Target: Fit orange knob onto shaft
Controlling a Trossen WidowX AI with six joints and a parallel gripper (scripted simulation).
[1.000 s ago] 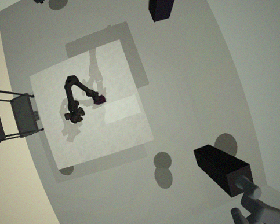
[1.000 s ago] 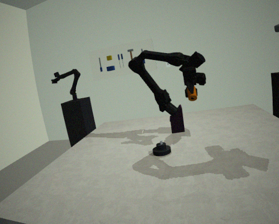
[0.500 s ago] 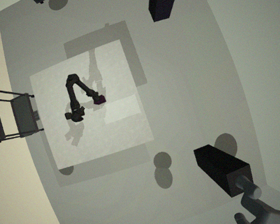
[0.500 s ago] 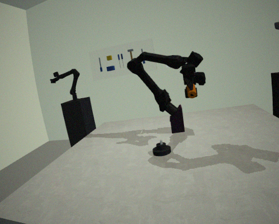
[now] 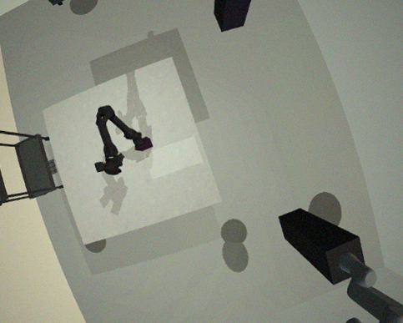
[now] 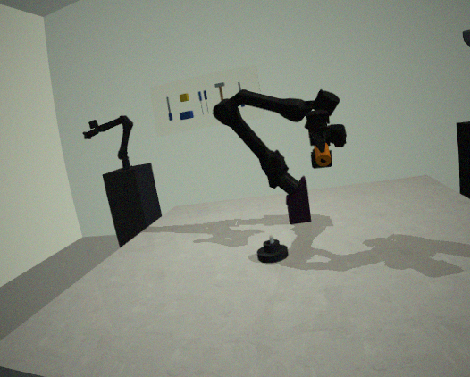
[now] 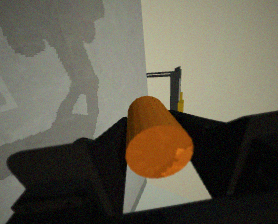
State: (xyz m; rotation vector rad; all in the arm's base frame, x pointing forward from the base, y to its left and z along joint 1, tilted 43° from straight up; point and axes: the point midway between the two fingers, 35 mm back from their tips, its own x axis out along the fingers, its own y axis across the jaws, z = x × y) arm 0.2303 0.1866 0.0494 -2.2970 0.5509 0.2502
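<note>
Right now the round pedestal is 5 cm ahead of my gripper tip, 17 cm to the right of it and 21 cm below it. From my gripper tip the other things lie so: orange knob 3 cm behind, 2 cm above.
</note>
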